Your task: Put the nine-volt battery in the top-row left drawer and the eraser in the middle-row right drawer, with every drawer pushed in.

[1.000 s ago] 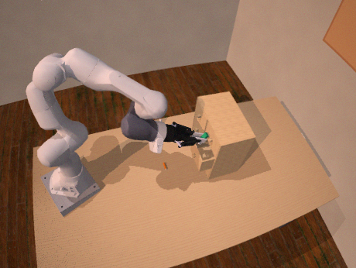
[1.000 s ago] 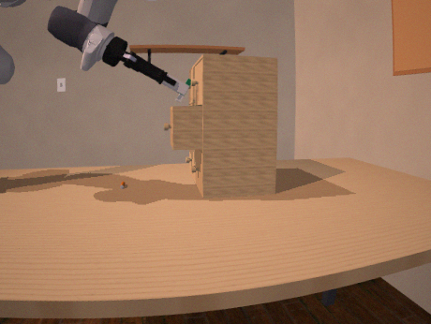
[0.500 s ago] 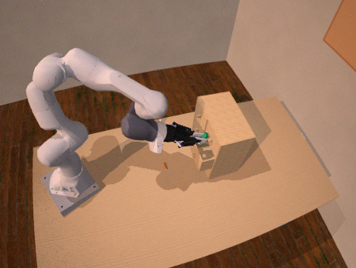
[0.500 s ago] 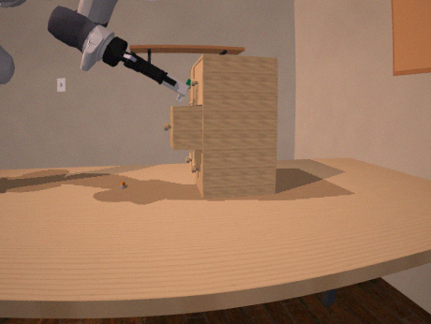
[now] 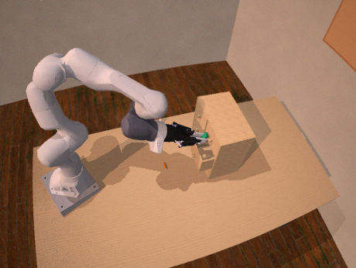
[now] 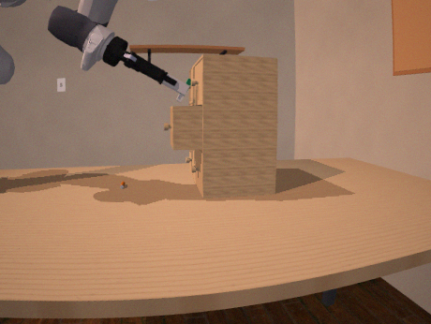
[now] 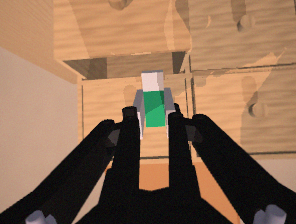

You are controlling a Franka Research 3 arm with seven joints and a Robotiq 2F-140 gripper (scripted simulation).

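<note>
Now: the green-and-white eraser 2 cm ahead of my hand and 2 cm below it. Also, from my hand: small orange object: 15 cm behind, 2 cm to the left, 27 cm below; red nine-volt battery: 13 cm ahead, 10 cm to the left, 4 cm below.
</note>
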